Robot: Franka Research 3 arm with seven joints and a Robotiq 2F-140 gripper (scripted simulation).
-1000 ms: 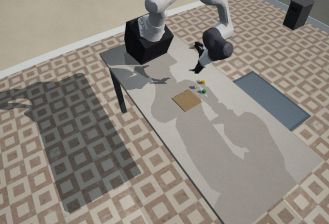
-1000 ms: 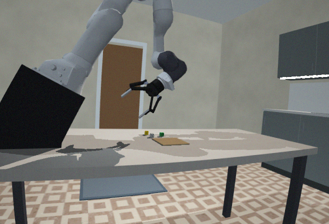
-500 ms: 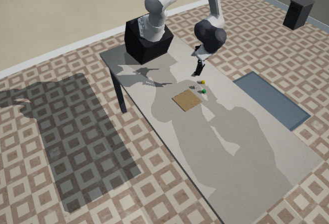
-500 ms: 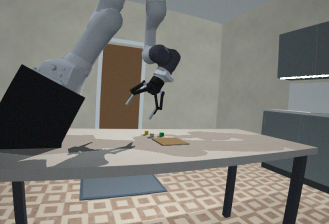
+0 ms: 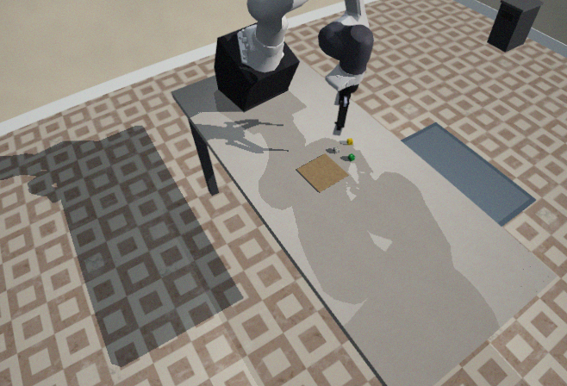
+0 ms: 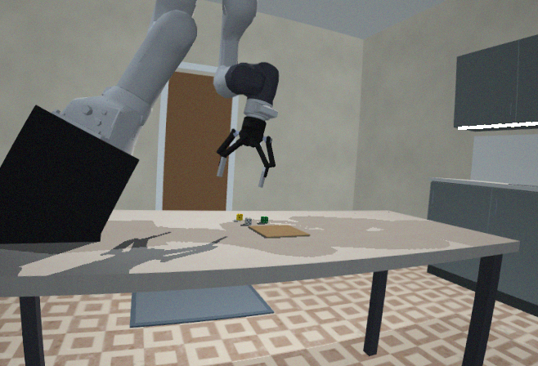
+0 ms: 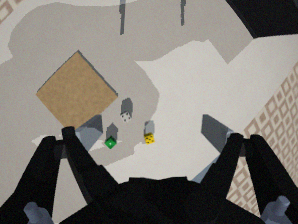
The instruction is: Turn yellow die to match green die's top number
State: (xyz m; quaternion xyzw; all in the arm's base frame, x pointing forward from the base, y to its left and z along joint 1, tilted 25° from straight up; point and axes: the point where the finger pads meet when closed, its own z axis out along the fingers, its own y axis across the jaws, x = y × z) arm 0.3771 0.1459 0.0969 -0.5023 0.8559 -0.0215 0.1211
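Now: hand 14 cm above the white die, 3 cm short of it and 1 cm to the left of it. Also, from my hand: green die (14 cm below, 9 cm ahead, 2 cm to the left); yellow die (14 cm below, 6 cm to the left, 1 cm ahead); tan mat (14 cm below, 11 cm to the right, 11 cm ahead).
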